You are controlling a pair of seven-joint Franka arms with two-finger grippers.
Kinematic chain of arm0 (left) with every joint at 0, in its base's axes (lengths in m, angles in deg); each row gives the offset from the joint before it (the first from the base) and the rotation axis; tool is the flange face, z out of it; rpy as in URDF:
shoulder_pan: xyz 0 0 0.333 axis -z
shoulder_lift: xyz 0 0 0 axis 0.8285 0.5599 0
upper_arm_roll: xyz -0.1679 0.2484 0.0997 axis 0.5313 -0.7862 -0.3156
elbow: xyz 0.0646 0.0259 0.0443 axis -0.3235 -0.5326 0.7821
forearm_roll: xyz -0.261 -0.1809 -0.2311 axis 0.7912 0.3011 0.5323
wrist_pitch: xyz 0 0 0 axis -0.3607 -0.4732 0.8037
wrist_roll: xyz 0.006 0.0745 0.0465 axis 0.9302 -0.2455 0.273
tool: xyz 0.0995 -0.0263 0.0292 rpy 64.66 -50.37 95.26
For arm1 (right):
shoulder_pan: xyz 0 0 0.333 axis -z
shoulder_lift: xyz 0 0 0 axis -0.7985 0.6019 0
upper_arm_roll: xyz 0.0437 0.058 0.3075 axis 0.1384 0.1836 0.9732
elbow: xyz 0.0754 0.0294 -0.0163 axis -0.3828 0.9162 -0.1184
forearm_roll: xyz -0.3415 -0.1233 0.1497 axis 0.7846 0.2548 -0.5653
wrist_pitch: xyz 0 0 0 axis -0.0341 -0.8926 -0.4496
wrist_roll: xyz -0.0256 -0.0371 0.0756 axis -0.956 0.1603 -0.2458
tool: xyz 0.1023 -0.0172 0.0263 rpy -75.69 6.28 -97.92
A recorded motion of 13 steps. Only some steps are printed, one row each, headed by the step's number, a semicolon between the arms.
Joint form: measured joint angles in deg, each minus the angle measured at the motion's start. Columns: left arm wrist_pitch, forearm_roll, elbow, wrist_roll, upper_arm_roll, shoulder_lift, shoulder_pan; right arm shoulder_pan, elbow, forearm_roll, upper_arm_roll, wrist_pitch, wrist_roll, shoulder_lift.
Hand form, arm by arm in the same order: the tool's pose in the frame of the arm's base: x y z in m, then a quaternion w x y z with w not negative. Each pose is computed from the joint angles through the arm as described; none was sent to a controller.
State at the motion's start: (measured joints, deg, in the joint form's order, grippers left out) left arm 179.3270 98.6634 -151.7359 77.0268 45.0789 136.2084 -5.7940; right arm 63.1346 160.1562 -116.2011 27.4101 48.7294 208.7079 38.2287
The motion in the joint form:
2: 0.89 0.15 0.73 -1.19 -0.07 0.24 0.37; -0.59 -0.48 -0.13 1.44 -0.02 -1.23 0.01
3: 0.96 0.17 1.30 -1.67 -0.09 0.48 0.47; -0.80 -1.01 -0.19 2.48 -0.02 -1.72 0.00
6: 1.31 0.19 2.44 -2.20 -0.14 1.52 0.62; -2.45 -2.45 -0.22 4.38 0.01 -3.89 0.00
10: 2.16 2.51 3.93 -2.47 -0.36 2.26 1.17; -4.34 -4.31 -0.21 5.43 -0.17 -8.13 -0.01
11: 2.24 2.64 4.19 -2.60 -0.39 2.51 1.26; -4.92 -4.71 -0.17 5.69 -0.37 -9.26 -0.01
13: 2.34 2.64 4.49 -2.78 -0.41 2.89 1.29; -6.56 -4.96 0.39 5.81 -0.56 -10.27 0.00
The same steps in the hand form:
2: 0.5759 -0.5416 0.1547 0.35618 0.71603 -0.50357 0.32688; 0.6387 -0.0485 0.0956 0.38945 -0.64182 -0.52206 -0.40478
3: 0.5759 -0.5441 0.1561 0.35791 0.71623 -0.50160 0.32758; 0.6434 -0.0362 0.0998 0.39515 -0.63540 -0.52358 -0.40741
6: 0.5754 -0.5467 0.1513 0.35731 0.71799 -0.49978 0.32716; 0.6541 0.0004 0.1105 0.41202 -0.62229 -0.52839 -0.40472
10: 0.5738 -0.5532 0.1535 0.36441 0.72041 -0.48507 0.33606; 0.6649 0.0317 0.1236 0.43119 -0.62021 -0.52410 -0.39337
11: 0.5732 -0.5542 0.1522 0.36489 0.72092 -0.48408 0.33584; 0.6666 0.0412 0.1266 0.43795 -0.61889 -0.52320 -0.38915
13: 0.5730 -0.5545 0.1494 0.36449 0.72206 -0.48335 0.33488; 0.6657 0.0615 0.1279 0.44721 -0.61301 -0.53113 -0.37699

